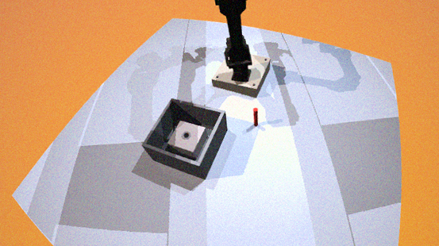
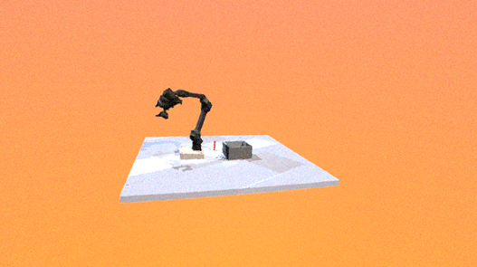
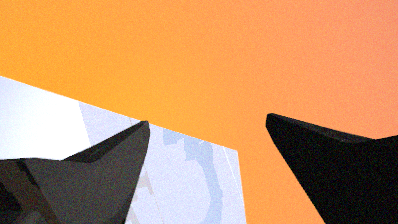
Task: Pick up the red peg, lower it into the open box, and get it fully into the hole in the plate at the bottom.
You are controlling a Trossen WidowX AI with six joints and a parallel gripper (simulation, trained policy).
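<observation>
Right now my gripper tip is 48 cm short of the red peg, 9 cm to the right of it and 31 cm above it. Also, from my gripper tip: pale plate: 61 cm ahead, 10 cm to the right, 31 cm below; then box: 61 cm ahead, 10 cm to the right, 33 cm below.
</observation>
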